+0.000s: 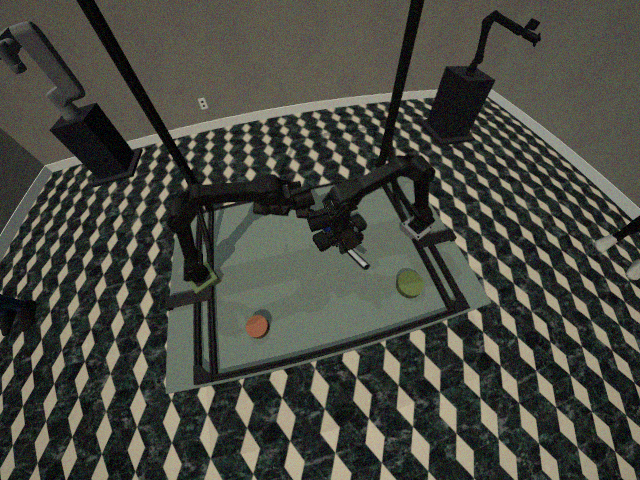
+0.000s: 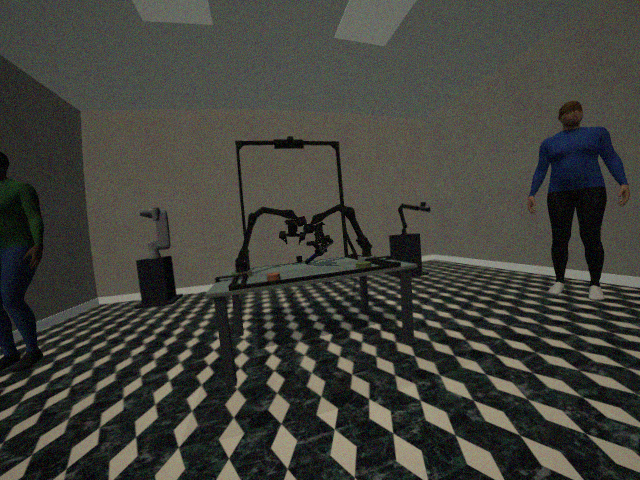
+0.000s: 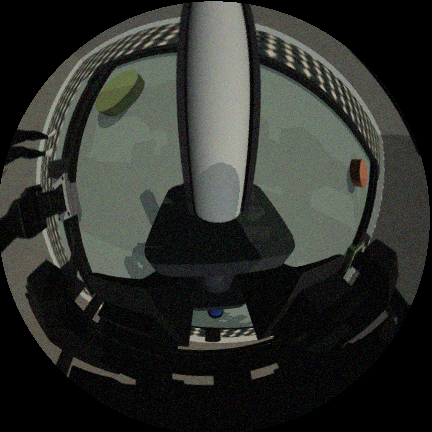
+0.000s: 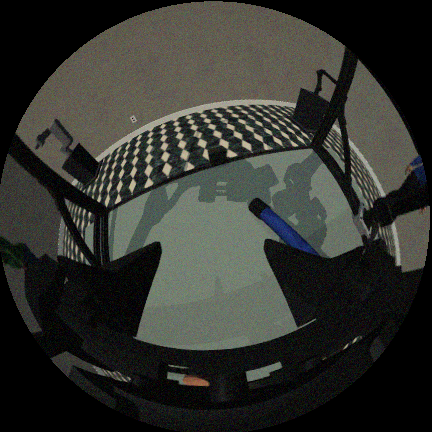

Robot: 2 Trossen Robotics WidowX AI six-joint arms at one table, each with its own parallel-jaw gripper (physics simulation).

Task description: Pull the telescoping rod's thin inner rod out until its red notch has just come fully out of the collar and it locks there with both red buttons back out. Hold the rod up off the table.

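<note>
My left gripper (image 1: 341, 239) (image 2: 321, 246) (image 3: 213, 244) is shut on the telescoping rod's thick grey outer tube (image 3: 217, 169) and holds it above the table (image 1: 294, 295). The tube's grey end (image 1: 359, 260) sticks out toward the front. The thin blue inner rod (image 4: 284, 230) (image 2: 311, 259) with a dark tip points out of the other end, toward my right gripper. My right gripper (image 1: 290, 208) (image 2: 292, 234) (image 4: 212, 246) is open and empty, just left of the rod; the blue rod lies beside its right finger, outside the jaws. The collar, red notch and red buttons are hidden.
A green disc (image 1: 410, 283) (image 3: 118, 92) lies on the table at the front right and an orange disc (image 1: 257, 327) (image 3: 358, 173) (image 2: 272, 276) at the front left. A black frame (image 1: 205, 305) rims the table. A person in blue (image 2: 549, 190) stands far right.
</note>
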